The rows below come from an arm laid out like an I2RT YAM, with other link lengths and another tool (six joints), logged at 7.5 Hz.
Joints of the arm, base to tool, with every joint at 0 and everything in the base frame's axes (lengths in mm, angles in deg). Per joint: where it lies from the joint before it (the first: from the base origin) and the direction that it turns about. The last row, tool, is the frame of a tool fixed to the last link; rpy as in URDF.
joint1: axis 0 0 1 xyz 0 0 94.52
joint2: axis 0 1 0 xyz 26.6 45.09 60.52
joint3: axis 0 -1 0 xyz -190.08 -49.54 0
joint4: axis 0 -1 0 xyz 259.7 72.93 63.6
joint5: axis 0 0 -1 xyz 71.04 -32.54 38.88
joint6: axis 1 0 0 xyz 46.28 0 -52.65
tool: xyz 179 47 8 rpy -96.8 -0.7 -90
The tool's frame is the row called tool.
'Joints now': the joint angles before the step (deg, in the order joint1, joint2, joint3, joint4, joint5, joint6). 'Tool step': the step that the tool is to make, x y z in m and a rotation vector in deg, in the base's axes. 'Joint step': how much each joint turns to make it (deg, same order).
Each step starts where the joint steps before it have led.
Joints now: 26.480, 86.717, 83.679, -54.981, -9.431, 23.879
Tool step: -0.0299, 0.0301, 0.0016, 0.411, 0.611, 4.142
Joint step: 5.480, -0.336, 0.021, -0.445, 0.151, 1.503
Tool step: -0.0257, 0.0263, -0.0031, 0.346, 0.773, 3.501
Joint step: 4.840, 0.659, 0.002, 0.461, 0.092, 1.539
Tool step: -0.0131, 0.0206, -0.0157, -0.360, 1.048, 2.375
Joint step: 3.230, 2.905, -0.032, 2.041, 0.128, 0.934
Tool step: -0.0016, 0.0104, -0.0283, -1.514, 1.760, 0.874
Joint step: 1.226, 4.603, -0.004, 2.334, 0.176, 0.309
